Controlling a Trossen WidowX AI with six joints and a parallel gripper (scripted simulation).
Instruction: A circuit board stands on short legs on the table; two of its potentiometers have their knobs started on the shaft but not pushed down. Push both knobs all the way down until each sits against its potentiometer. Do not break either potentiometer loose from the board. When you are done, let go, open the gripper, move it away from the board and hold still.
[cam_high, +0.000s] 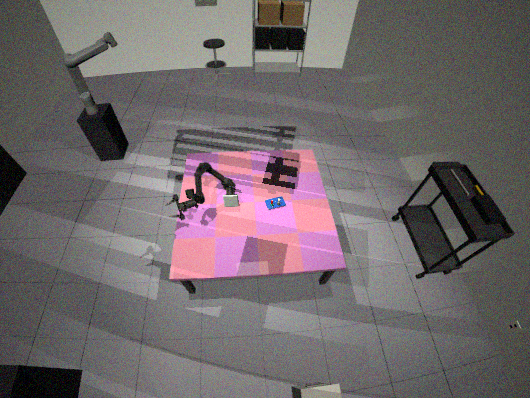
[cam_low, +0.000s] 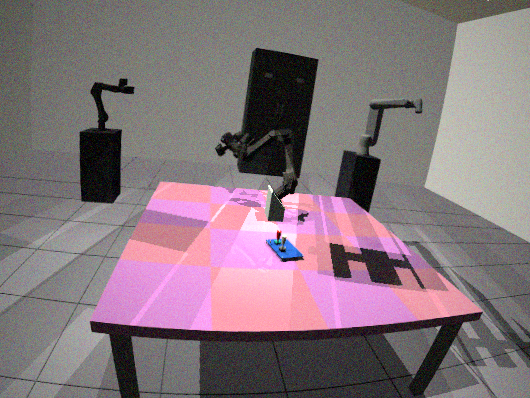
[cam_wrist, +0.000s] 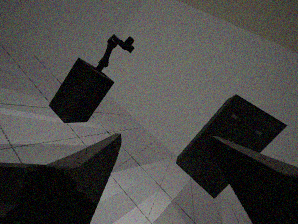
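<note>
The red knob lies 78 cm ahead of my gripper tip, 25 cm below it and 19 cm to the left of it.
</note>
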